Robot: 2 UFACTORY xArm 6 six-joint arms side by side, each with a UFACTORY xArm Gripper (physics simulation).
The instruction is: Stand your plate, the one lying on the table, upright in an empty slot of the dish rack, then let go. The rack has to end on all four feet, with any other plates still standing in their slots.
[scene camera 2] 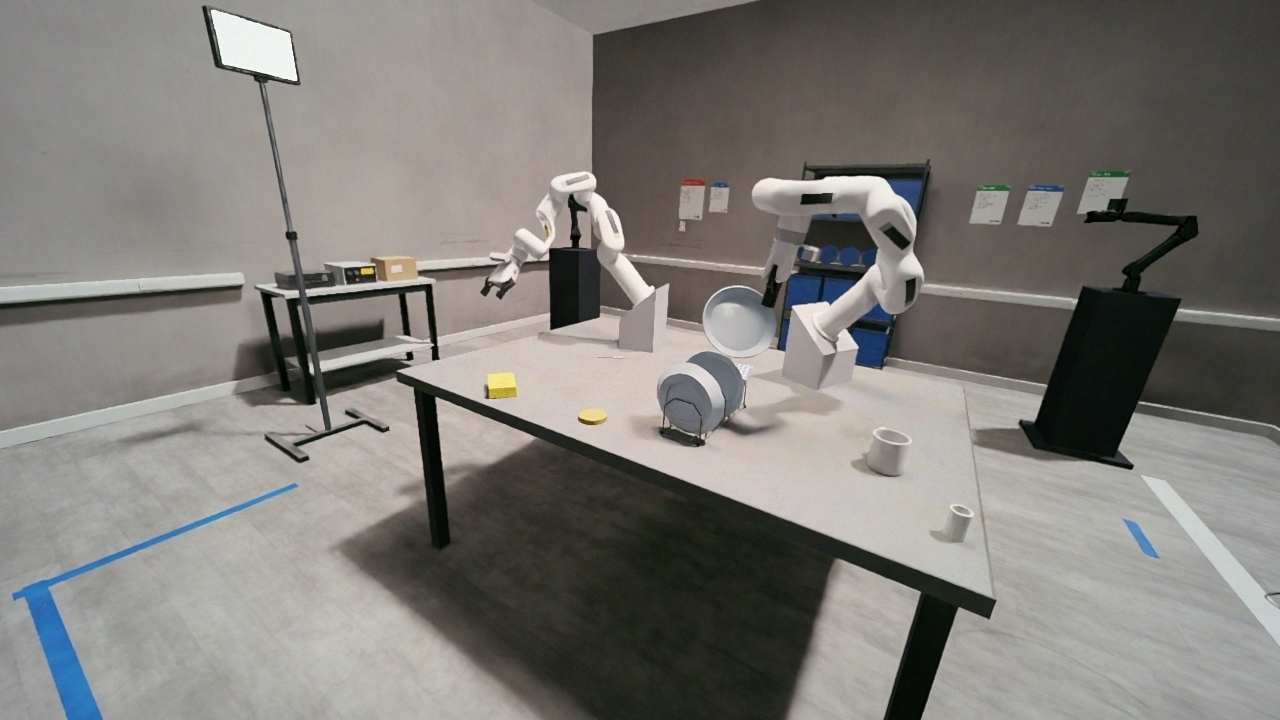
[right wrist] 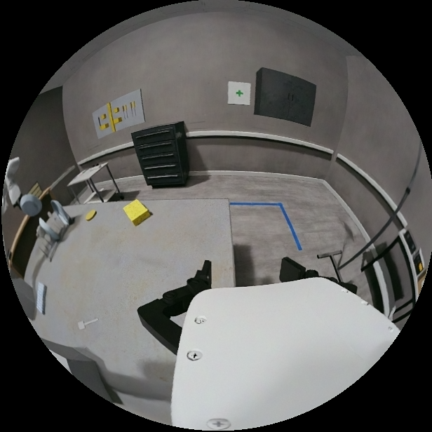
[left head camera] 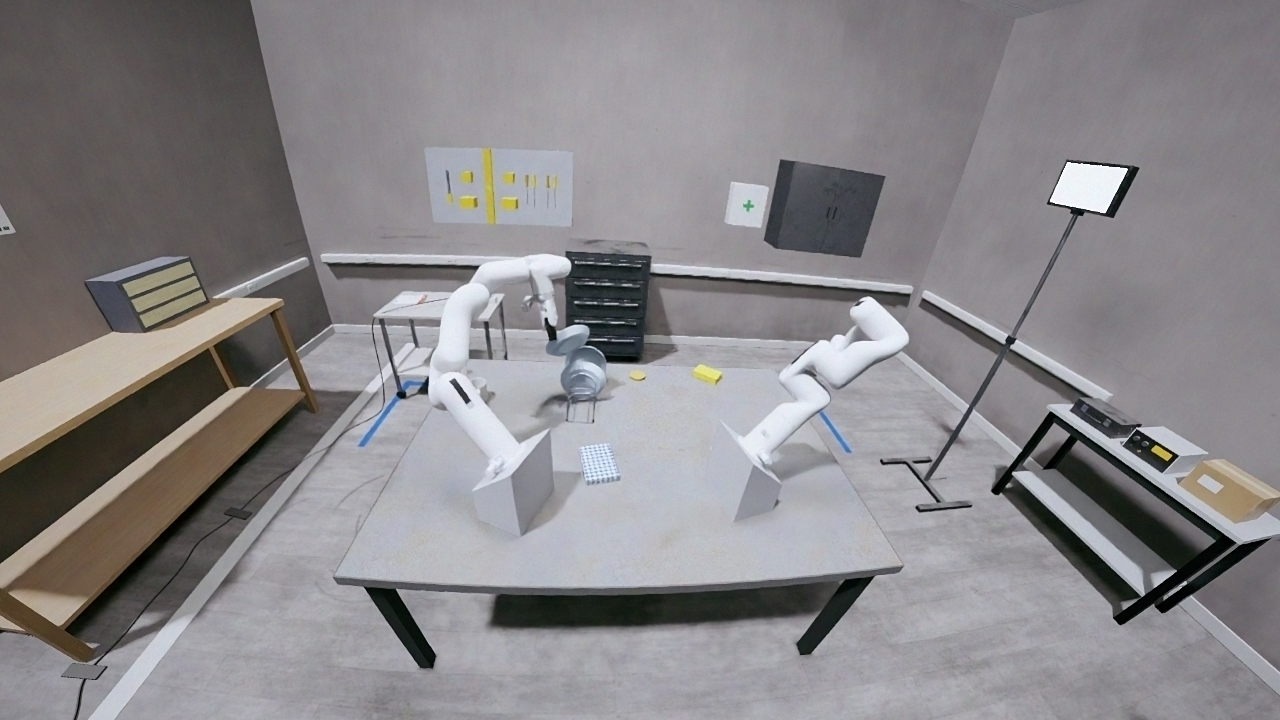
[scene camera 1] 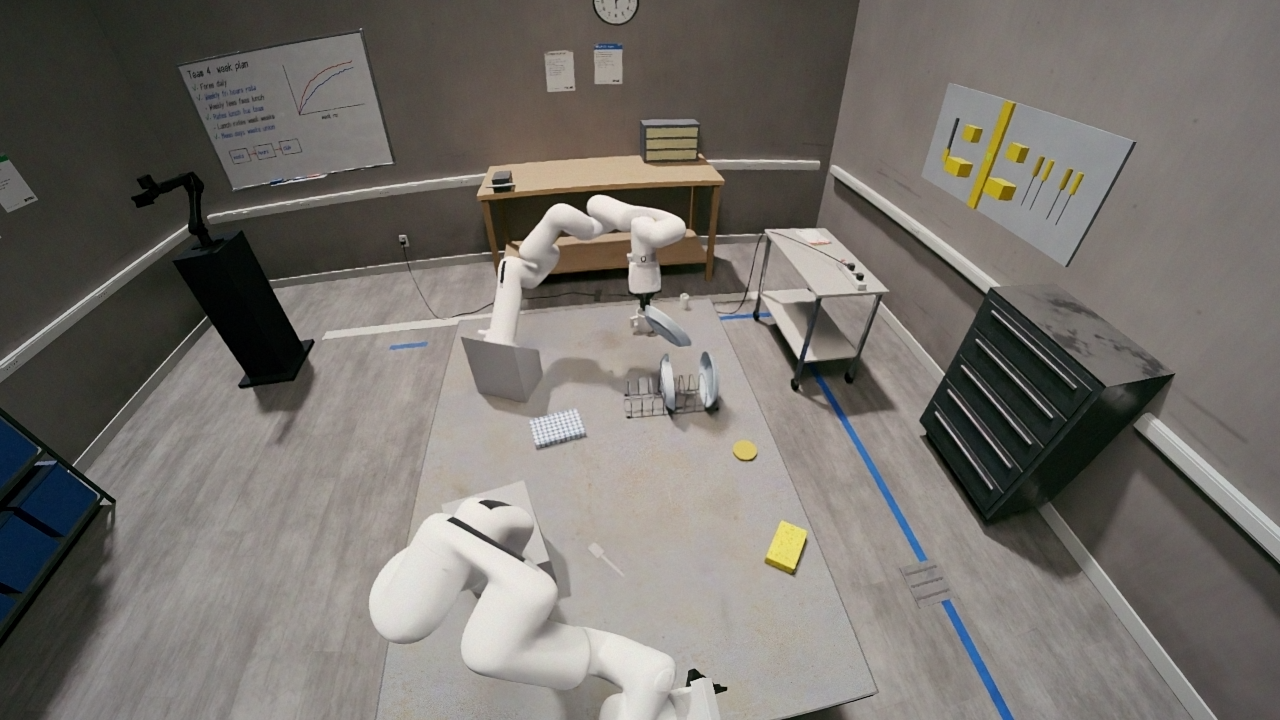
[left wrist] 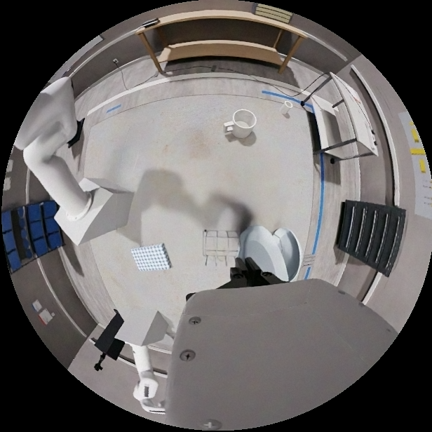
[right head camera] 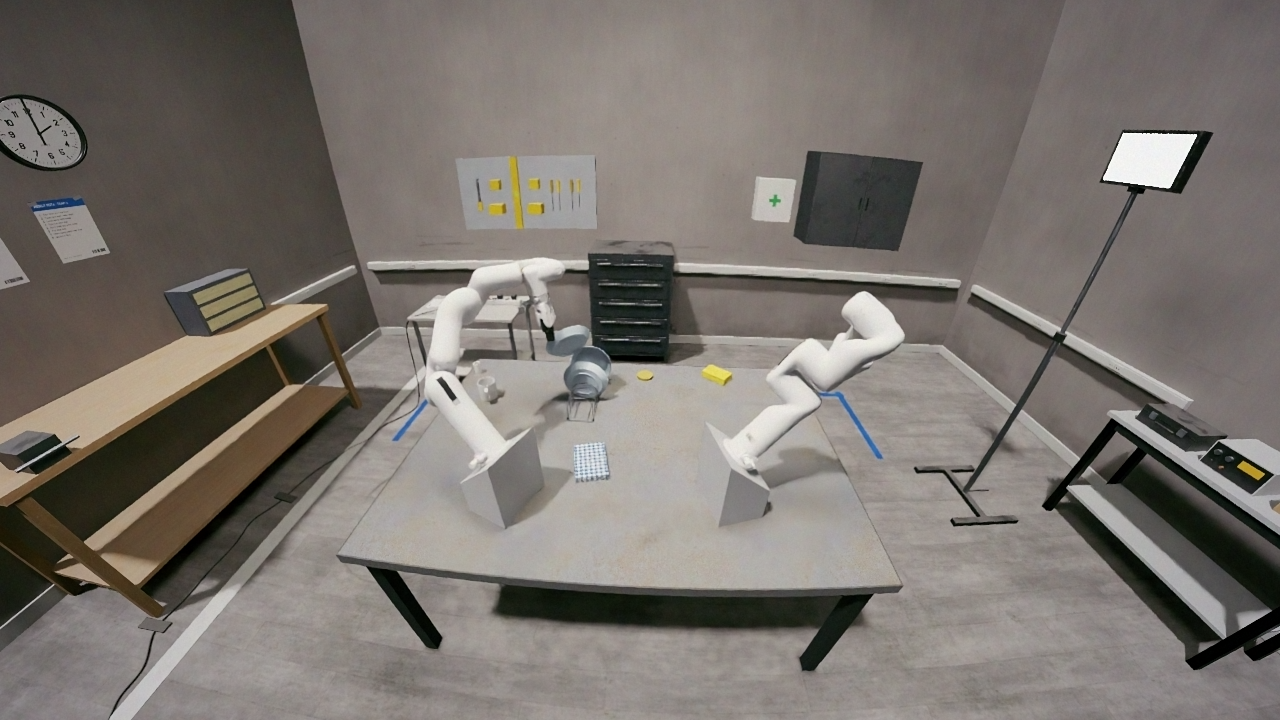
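Where they show: left gripper, fingertip midpoint: (scene camera 2: 767,306) (left head camera: 553,339) (scene camera 1: 645,309) (right head camera: 551,340); right gripper, fingertip midpoint: (scene camera 2: 490,296) (left head camera: 817,376) (scene camera 1: 727,714); left arm's base, origin of the base link: (scene camera 2: 825,327) (left head camera: 511,459) (scene camera 1: 500,343) (right head camera: 496,454); right arm's base, origin of the base link: (left head camera: 750,452) (right head camera: 737,455).
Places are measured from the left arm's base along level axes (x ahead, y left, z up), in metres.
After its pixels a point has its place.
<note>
My left gripper (left head camera: 552,331) {x 0.516, y 0.035, z 0.140 m} (right head camera: 547,329) {x 0.516, y 0.035, z 0.140 m} (scene camera 1: 646,305) {x 0.516, y 0.035, z 0.140 m} (scene camera 2: 769,291) {x 0.516, y 0.035, z 0.140 m} (left wrist: 241,268) is shut on the rim of a pale blue-grey plate (left head camera: 570,338) {x 0.549, y -0.024, z 0.136 m} (right head camera: 571,339) {x 0.565, y -0.029, z 0.126 m} (scene camera 1: 667,327) {x 0.592, y -0.069, z 0.147 m} (scene camera 2: 736,320) {x 0.580, y -0.018, z 0.099 m} (left wrist: 261,250), held tilted in the air above the table, apart from the dish rack. The wire dish rack (scene camera 1: 646,416) {x 0.532, y -0.131, z -0.195 m} (scene camera 2: 682,437) {x 0.782, y -0.019, z -0.194 m} stands on the table. One plate (scene camera 1: 666,383) {x 0.596, y -0.125, z -0.041 m} stands near its middle and another plate (scene camera 1: 708,380) {x 0.749, y -0.007, z -0.130 m} at its right end in scene camera 1; empty slots show at its left. My right gripper (scene camera 1: 706,682) (scene camera 2: 494,288) {x 0.735, y -1.089, z 0.015 m} (right wrist: 247,270) is open and empty, far from the rack.
A checked cloth (left head camera: 599,463) {x 0.216, y -0.225, z -0.176 m} (scene camera 1: 557,428) {x 0.234, y -0.229, z -0.176 m} lies near the rack. A yellow disc (scene camera 1: 744,450) {x 0.863, y -0.278, z -0.187 m} and a yellow sponge (scene camera 1: 785,547) {x 0.945, y -0.637, z -0.166 m} lie along the table's right side in scene camera 1. A white mug (scene camera 2: 888,451) {x 0.539, y 0.399, z -0.137 m} and a small white cup (scene camera 2: 957,522) {x 0.687, y 0.566, z -0.159 m} stand near the table's end.
</note>
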